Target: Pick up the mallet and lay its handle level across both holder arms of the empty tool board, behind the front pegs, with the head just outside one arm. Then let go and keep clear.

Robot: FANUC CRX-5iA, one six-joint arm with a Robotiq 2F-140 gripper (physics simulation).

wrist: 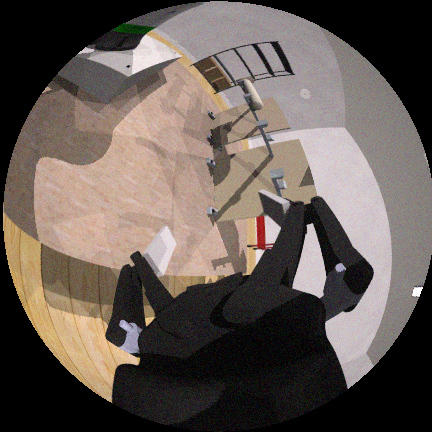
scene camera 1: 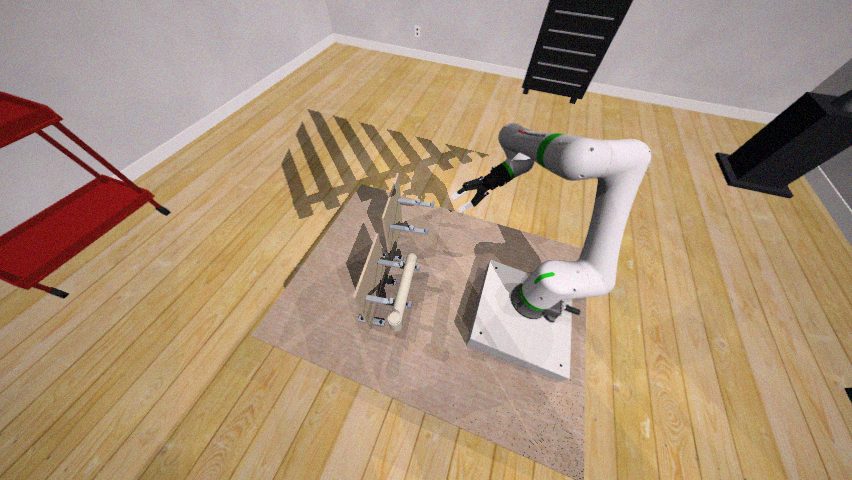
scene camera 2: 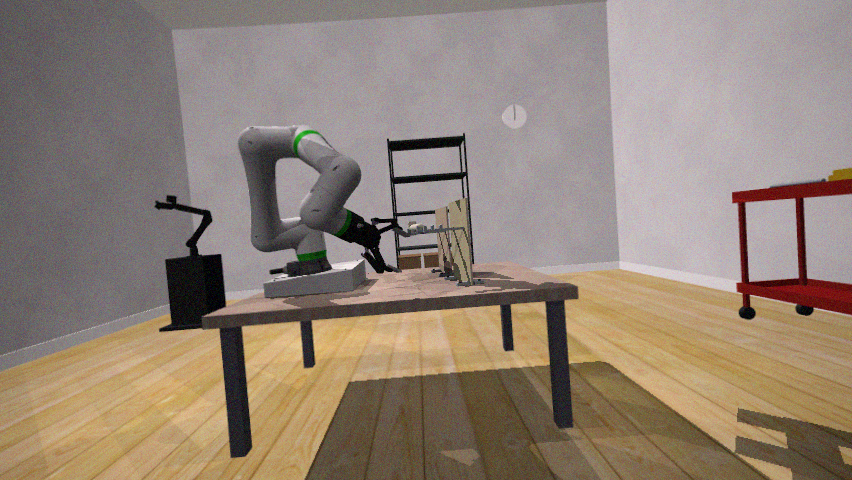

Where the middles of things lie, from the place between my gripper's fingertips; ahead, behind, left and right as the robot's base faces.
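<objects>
As for the mallet [scene camera 1: 395, 317], my gripper is now 520 mm to the right of it and 50 mm short of it, and it is also 90 mm below the mallet.
</objects>
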